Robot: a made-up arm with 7 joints.
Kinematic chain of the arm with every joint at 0, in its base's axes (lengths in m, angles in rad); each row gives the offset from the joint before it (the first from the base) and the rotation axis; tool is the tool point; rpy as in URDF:
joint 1: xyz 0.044 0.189 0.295 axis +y
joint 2: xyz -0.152 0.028 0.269 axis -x
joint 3: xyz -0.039 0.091 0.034 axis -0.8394 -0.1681 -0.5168
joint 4: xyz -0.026 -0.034 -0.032 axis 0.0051 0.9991 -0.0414
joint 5: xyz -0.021 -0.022 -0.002 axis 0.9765 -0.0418 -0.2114
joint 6: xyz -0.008 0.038 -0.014 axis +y
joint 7: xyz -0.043 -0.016 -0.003 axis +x
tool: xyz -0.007 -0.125 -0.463 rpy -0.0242 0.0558 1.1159
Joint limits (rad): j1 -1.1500..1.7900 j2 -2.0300..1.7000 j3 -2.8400..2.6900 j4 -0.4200..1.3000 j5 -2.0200..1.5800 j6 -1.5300..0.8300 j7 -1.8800..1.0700
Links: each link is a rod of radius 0.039 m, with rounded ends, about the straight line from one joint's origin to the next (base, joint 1, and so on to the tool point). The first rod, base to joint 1, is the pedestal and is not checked.
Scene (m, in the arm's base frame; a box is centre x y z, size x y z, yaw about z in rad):
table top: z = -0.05
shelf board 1: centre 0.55 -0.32 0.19 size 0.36 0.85 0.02 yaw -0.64
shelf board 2: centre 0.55 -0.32 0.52 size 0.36 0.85 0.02 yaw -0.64
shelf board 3: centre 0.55 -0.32 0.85 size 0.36 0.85 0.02 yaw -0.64
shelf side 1: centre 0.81 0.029 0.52 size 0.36 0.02 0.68 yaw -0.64
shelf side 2: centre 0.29 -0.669 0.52 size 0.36 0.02 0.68 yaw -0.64
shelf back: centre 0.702 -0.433 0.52 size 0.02 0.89 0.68 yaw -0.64
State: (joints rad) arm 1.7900 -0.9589 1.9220 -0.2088 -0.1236 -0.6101 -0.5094
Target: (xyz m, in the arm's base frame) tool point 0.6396 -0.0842 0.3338
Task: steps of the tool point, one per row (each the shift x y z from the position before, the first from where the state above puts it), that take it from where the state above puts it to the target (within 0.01 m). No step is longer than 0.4 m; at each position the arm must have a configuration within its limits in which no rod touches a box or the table.
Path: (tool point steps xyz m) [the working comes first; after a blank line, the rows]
Joints at the target: 1.6131 -0.5014 1.8182 -0.4200 -0.0143 -1.1630 0.0066
Straight joint move there: touches shelf board 2.

1: -0.3729 0.0459 0.0793
2: -0.2718 0.2439 -0.0593
3: -0.0254 0.3232 -0.1141
4: -0.0292 -0.2433 -0.0354
5: 0.1029 -0.2269 -0.0315
6: 0.2054 -0.1421 -0.0420
7: 0.2459 -0.0149 -0.0598
8: 0.2119 0.1154 -0.0735

